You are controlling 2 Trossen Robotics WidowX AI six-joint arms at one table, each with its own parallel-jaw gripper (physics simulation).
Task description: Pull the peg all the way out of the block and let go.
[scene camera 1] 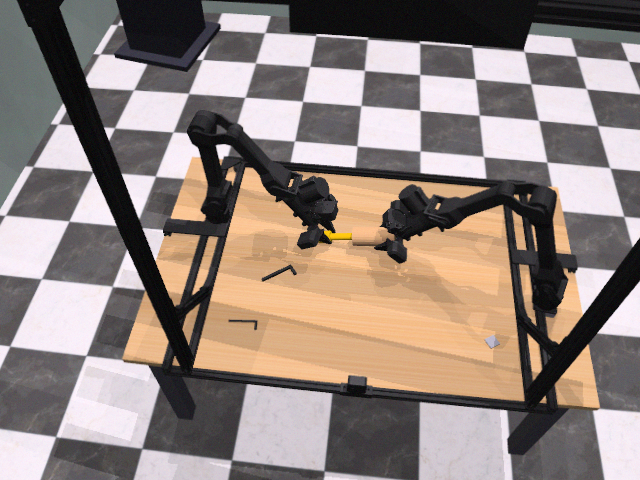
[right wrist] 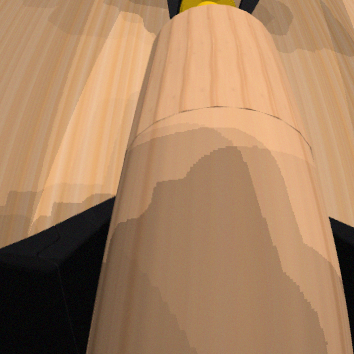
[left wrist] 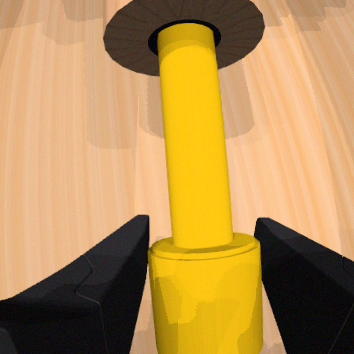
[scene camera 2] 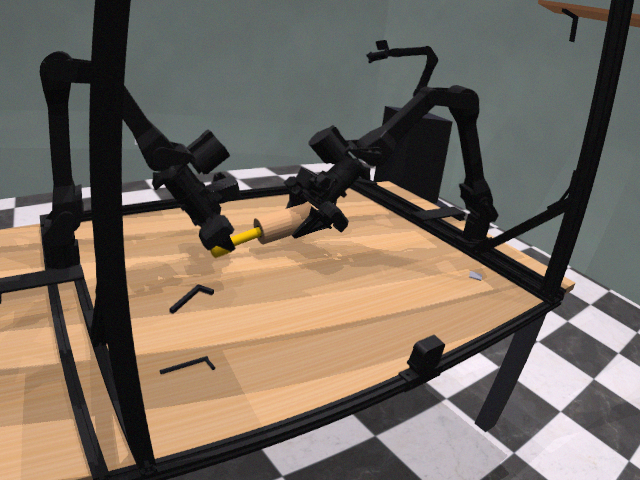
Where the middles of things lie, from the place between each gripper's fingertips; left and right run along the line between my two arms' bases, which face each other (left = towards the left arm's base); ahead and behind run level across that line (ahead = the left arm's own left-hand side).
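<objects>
I see the yellow peg [left wrist: 205,281] 1 cm ahead of my left hand, 2 cm to the right of it and 1 cm above it. The round wooden block [scene camera 2: 280,224] is 2 cm ahead of my left hand and 12 cm to the right of it, and it sits 4 cm above that hand.
Measured from my right hand, the yellow peg is 1 cm behind it, 11 cm to the left of it and 1 cm below it. The round wooden block is 2 cm above my right hand.
</objects>
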